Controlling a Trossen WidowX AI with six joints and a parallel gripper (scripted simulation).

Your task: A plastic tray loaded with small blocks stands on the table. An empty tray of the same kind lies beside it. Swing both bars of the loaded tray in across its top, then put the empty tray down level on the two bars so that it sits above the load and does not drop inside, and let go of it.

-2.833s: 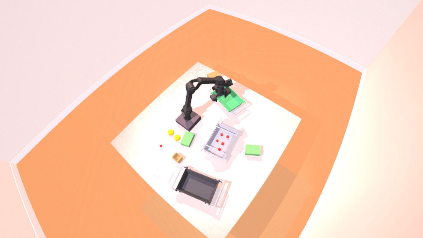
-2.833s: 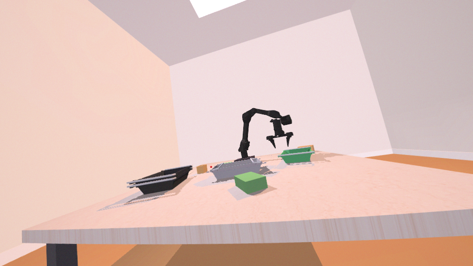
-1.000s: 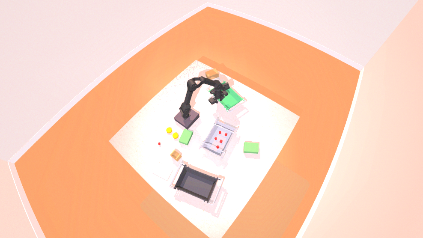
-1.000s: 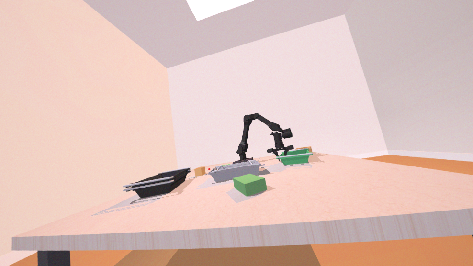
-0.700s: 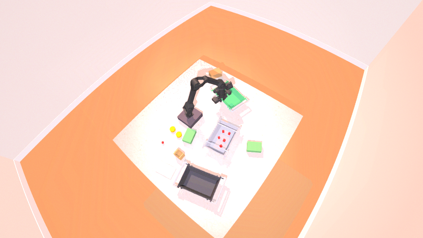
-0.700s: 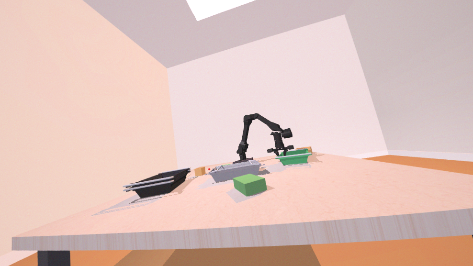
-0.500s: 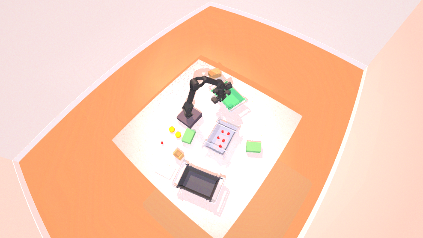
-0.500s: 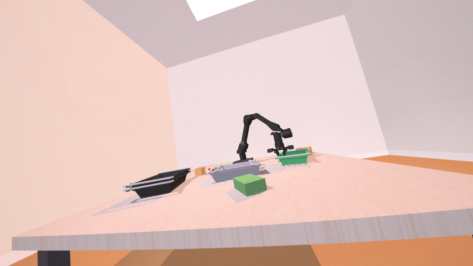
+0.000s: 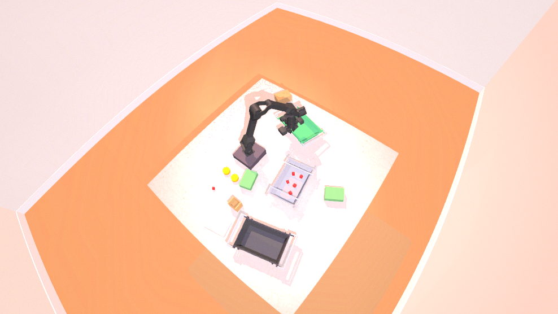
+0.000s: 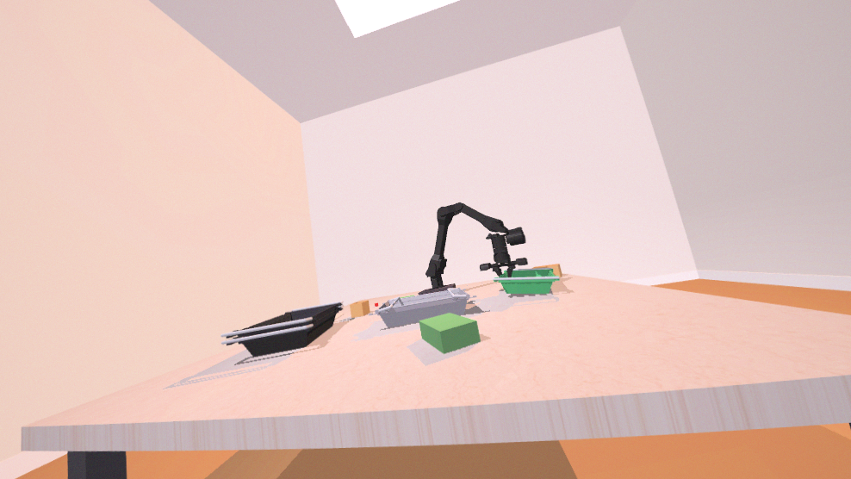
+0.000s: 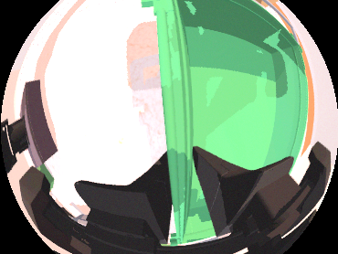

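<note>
Now: gripper tip 1 cm short of the green tray, 8 cm to the right of it and 3 cm below it. Round my gripper tip: red block (2 cm behind, 66 cm to the right, 2 cm below).
</note>
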